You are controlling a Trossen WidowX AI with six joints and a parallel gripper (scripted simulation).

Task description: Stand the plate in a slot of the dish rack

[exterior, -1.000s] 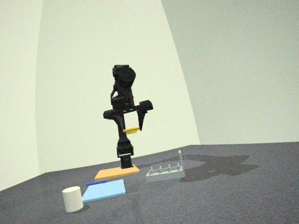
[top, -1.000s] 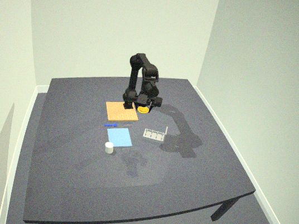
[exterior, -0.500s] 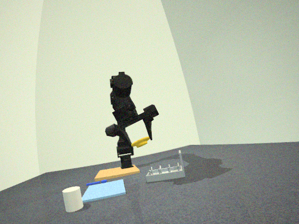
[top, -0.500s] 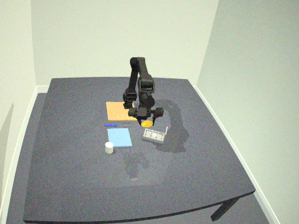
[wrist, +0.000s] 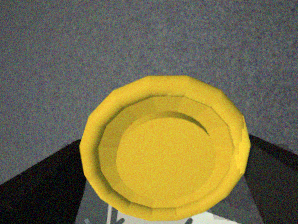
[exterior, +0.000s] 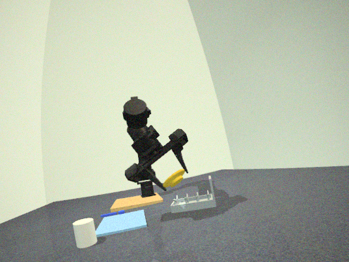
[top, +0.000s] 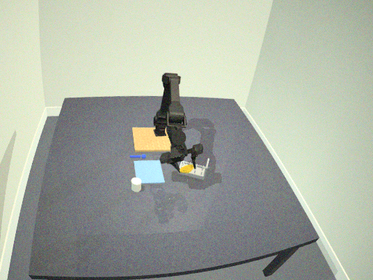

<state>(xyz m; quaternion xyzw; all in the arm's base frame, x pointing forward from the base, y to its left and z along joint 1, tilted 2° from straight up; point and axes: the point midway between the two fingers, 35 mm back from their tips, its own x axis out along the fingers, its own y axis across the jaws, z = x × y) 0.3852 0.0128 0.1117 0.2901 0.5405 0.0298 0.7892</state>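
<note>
My gripper tip is 8 cm past the grey dish rack, 7 cm to the right of it and 7 cm above it. Round my gripper tip: yellow plate (1 cm above); then light blue mat (11 cm behind, 15 cm to the right, 9 cm below); then white cup (1 cm behind, 23 cm to the right, 7 cm below).
</note>
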